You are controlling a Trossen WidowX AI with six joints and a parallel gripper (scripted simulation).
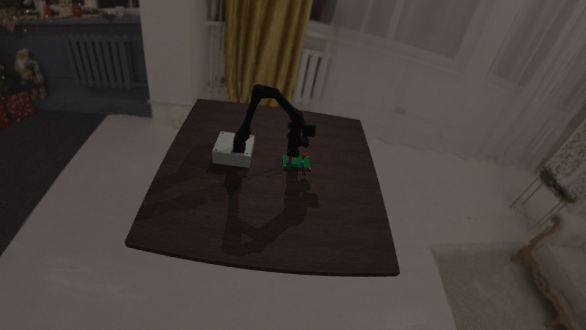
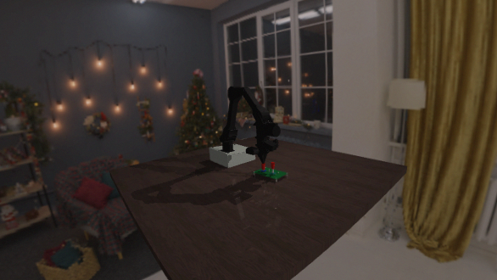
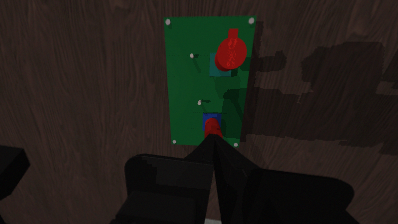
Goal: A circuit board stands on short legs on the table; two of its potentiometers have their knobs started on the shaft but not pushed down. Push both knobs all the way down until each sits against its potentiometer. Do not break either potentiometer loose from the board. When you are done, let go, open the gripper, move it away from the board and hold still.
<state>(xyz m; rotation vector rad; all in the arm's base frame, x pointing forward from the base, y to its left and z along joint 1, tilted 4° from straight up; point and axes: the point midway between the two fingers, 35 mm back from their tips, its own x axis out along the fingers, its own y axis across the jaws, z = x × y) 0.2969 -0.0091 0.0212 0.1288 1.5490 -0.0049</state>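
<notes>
Right now the knob is 7 cm ahead of my gripper tip, 1 cm to the right of it and 1 cm above it.
</notes>
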